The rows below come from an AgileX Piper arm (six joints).
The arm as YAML. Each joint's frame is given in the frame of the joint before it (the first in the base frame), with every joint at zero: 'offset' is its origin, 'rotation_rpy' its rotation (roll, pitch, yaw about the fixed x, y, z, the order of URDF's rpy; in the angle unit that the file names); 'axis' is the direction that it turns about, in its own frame. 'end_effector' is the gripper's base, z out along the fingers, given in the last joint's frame.
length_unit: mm
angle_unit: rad
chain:
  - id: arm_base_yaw
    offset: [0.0, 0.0, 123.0]
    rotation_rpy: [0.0, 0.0, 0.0]
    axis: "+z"
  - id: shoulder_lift
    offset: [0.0, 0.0, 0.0]
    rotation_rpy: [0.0, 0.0, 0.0]
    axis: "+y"
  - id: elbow
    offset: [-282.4, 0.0, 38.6]
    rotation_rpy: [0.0, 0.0, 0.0]
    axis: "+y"
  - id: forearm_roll
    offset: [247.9, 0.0, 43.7]
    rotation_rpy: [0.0, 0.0, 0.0]
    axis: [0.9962, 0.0, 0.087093]
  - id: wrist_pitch
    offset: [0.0, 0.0, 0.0]
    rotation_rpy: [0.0, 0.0, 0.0]
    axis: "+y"
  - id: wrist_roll
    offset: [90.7, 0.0, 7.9]
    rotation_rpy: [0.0, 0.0, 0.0]
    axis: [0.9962, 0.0, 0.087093]
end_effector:
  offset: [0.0, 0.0, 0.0]
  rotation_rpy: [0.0, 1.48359, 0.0]
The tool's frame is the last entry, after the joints.
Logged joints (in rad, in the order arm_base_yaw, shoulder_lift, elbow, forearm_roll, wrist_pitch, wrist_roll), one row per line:
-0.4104 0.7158 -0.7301 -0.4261 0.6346 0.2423
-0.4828 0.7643 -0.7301 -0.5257 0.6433 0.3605
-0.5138 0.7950 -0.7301 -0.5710 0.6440 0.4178
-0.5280 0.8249 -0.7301 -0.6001 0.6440 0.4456
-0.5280 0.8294 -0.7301 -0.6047 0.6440 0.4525
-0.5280 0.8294 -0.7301 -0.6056 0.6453 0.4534
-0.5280 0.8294 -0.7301 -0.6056 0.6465 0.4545
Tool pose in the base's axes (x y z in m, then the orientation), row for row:
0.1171 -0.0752 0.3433 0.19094 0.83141 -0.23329 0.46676
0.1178 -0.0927 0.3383 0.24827 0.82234 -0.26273 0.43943
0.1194 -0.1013 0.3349 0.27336 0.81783 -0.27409 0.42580
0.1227 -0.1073 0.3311 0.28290 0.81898 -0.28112 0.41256
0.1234 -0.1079 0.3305 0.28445 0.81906 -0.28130 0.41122
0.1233 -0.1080 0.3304 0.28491 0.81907 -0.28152 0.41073
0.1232 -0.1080 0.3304 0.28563 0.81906 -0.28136 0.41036
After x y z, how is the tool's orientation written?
As a quaternion, x y z w.
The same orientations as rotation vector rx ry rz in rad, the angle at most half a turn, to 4 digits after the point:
0.4686 2.0404 -0.5725
0.6168 2.0430 -0.6527
0.6834 2.0444 -0.6852
0.7115 2.0598 -0.7070
0.7159 2.0613 -0.7079
0.7172 2.0618 -0.7086
0.7191 2.0621 -0.7084

